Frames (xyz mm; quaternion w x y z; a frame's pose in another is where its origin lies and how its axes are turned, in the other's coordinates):
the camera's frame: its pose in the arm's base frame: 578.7 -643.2 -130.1 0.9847 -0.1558 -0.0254 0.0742
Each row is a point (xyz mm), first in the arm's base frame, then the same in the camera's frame.
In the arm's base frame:
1: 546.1 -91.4 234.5
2: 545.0 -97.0 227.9
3: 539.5 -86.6 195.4
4: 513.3 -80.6 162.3
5: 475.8 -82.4 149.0
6: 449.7 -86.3 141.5
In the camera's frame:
1: 62.6 410.2 516.0
2: 60.5 407.1 508.1
3: 55.8 427.8 480.8
4: 29.9 447.3 453.1
5: -7.7 454.9 442.7
6: -34.3 457.2 436.3

